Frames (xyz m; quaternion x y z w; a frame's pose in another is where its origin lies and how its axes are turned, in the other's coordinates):
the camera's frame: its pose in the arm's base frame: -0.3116 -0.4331 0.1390 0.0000 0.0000 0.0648 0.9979
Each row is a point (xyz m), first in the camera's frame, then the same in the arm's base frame.
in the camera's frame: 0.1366 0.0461 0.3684
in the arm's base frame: -0.1821 -0.3697 0.5074
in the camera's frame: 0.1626 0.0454 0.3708
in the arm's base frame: -0.1562 -0.3671 0.5098
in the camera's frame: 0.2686 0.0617 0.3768
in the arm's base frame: -0.0532 -0.3372 0.5158
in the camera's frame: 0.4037 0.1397 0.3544
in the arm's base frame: 0.0706 -0.2424 0.4934
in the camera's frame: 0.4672 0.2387 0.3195
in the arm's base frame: 0.1208 -0.1360 0.4585
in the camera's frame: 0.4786 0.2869 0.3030
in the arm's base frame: 0.1259 -0.0867 0.4420
